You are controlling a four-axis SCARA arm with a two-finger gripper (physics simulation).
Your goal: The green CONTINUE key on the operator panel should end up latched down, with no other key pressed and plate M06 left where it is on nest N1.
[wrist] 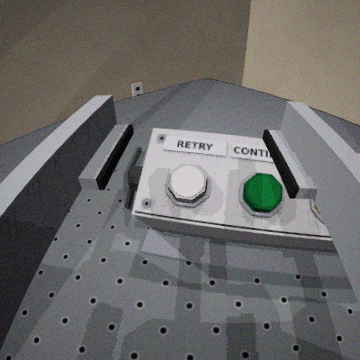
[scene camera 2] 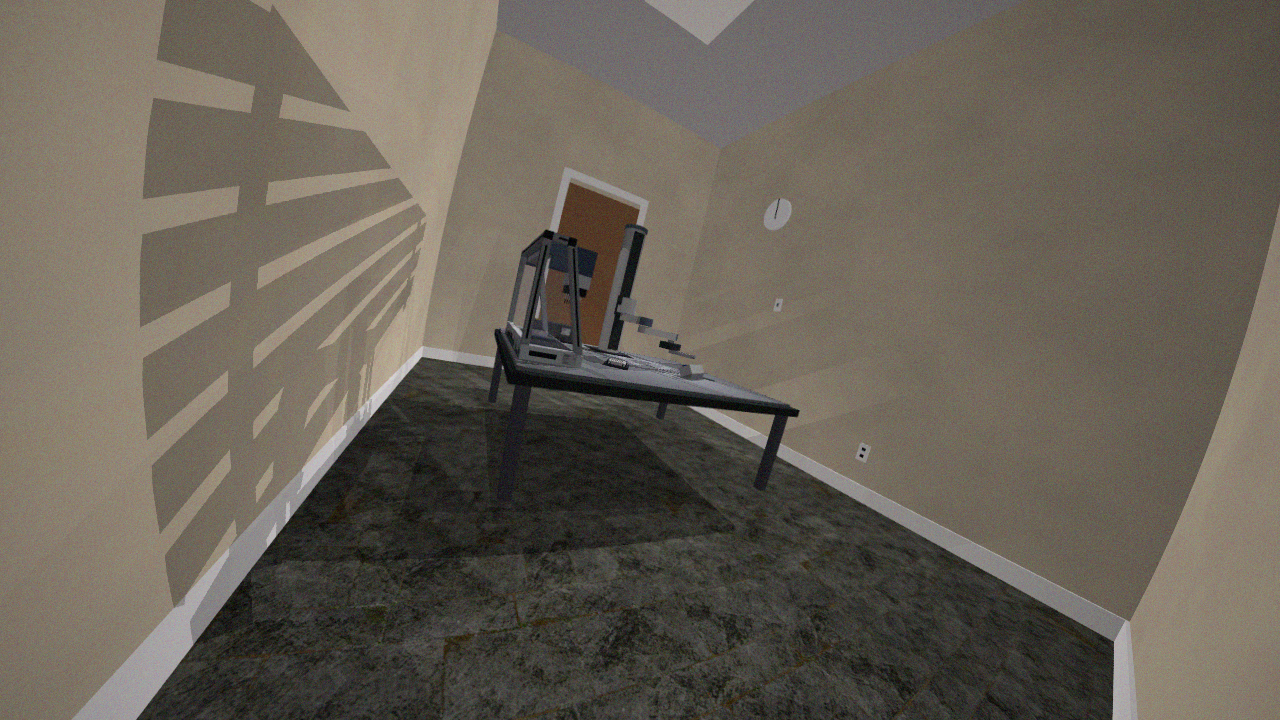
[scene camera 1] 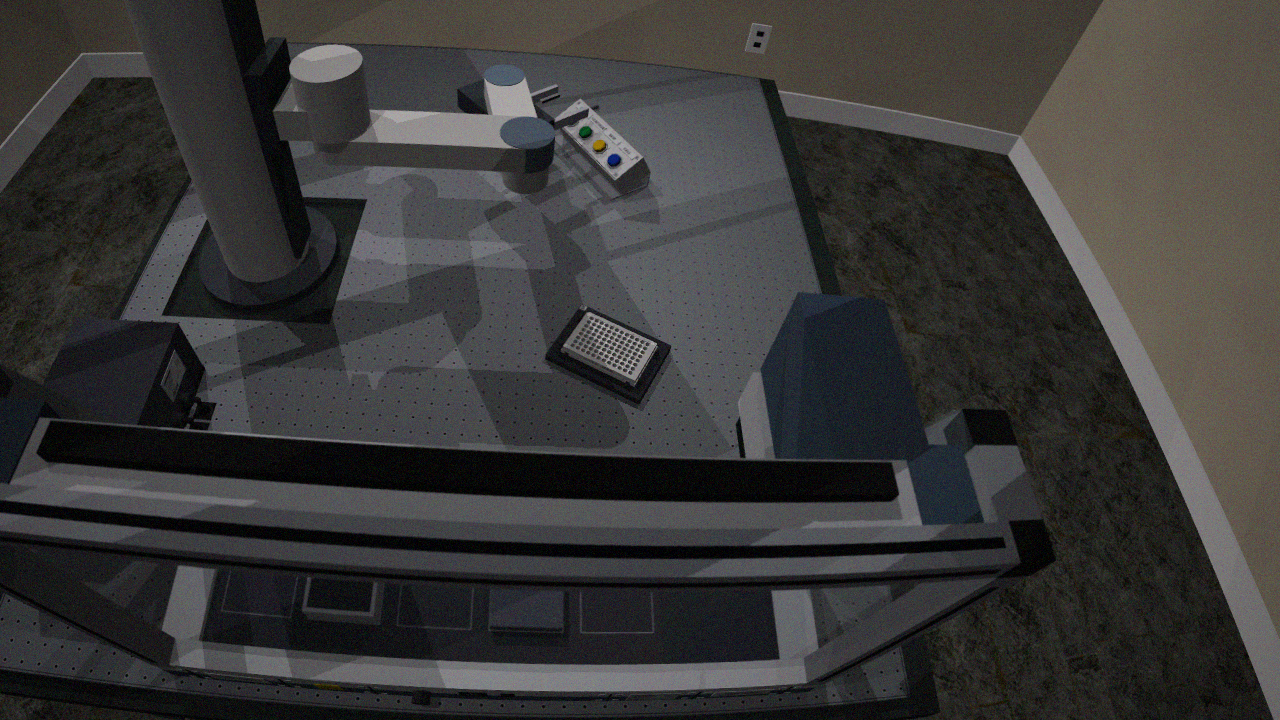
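Seen in the pictures: gripper, fingertip midpoint: (wrist: 198,114) (scene camera 2: 693,357) (scene camera 1: 571,100); arm's base at its link origin: (scene camera 2: 607,353) (scene camera 1: 270,258).
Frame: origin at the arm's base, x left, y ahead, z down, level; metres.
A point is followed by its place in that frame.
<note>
The operator panel (scene camera 1: 633,181) {x 0.216, y 0.653, z -0.042 m} (scene camera 2: 691,370) {x 0.237, y 0.675, z -0.067 m} (wrist: 227,201) {x 0.328, y 0.539, z -0.071 m} is a white sloped box. Its green CONTINUE key (scene camera 1: 585,131) {x 0.310, y 0.555, z -0.082 m} (wrist: 262,192) {x 0.312, y 0.551, z -0.081 m} sits right of the white RETRY key (wrist: 188,182) {x 0.351, y 0.525, z -0.081 m}; whether the green key is latched down I cannot tell. The yellow key (scene camera 1: 598,145) {x 0.269, y 0.581, z -0.081 m} and blue key (scene camera 1: 614,159) {x 0.227, y 0.611, z -0.082 m} show in scene camera 1. My gripper (scene camera 1: 575,100) {x 0.344, y 0.522, z -0.131 m} (wrist: 198,114) {x 0.344, y 0.522, z -0.131 m} is open and empty, at the panel's RETRY end. In the wrist view its right finger covers part of the CONTINUE label. Plate M06 (scene camera 1: 611,345) {x -0.181, y 0.604, z -0.039 m} (scene camera 2: 616,362) {x -0.211, y 0.657, z -0.037 m}, light with many wells, lies on dark nest N1 (scene camera 1: 656,362) {x -0.199, y 0.677, z -0.025 m}.
The arm's column (scene camera 1: 210,152) {x -0.075, y 0.008, z -0.295 m} (scene camera 2: 628,286) {x 0.008, y 0.077, z -0.481 m} stands at the table's left in scene camera 1. A framed enclosure (scene camera 1: 501,514) {x -0.667, y 0.474, z -0.509 m} (scene camera 2: 574,304) {x -0.533, y 0.851, z -0.264 m} spans the near side. A blue box unit (scene camera 1: 836,376) {x -0.548, y 0.714, z -0.501 m} stands right of the plate, a dark box (scene camera 1: 116,367) {x -0.332, y -0.101, z -0.128 m} at the left.
</note>
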